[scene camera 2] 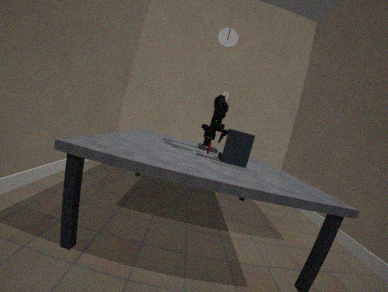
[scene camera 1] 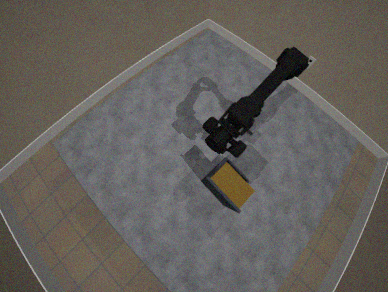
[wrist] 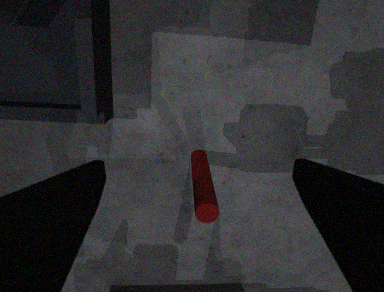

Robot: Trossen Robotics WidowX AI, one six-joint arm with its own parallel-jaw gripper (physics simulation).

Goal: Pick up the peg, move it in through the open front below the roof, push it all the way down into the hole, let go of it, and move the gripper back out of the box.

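Frame: origin at the arm's base, x back, y down, z right, level; centimetres.
Seen in the pictures: gripper, fingertip midpoint: point(scene camera 2: 212, 141) point(wrist: 200, 169); arm's base at its link origin: point(scene camera 2: 206, 145).
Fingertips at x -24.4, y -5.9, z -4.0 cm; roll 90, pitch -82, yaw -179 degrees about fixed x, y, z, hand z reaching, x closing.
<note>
Pixels of each thing's middle, then the offset from my fingertips to it. Level surfaces: height alone.
- red peg at the middle of its body: point(wrist: 202, 179) point(scene camera 2: 208, 148) dx +3.3, dy +5.2, dz +1.0 cm
- grey table at its surface level: dy +9.2 cm
- dark box with the yellow roof, body centre: point(scene camera 1: 230, 179) point(scene camera 2: 235, 147) dx -7.1, dy -0.9, dz -15.2 cm
A red peg point(wrist: 203, 188) point(scene camera 2: 208, 148) stands upright on the grey table point(scene camera 1: 135, 145) point(scene camera 2: 135, 148). My gripper point(wrist: 200, 169) point(scene camera 2: 209, 139) point(scene camera 1: 224, 146) hangs right over it, pointing down. It is open wide, with one finger on each side of the peg and neither touching it. The arm hides the peg in the overhead view. The dark box with the yellow roof point(scene camera 1: 231, 184) point(scene camera 2: 237, 148) stands close beside the gripper. Its dark wall shows at the upper left of the wrist view point(wrist: 75, 58).
The arm's base point(scene camera 1: 294, 62) sits at the table's far edge. A wall clock point(scene camera 2: 227, 37) hangs behind. Shadows of the arm and box lie on the table around the peg.
</note>
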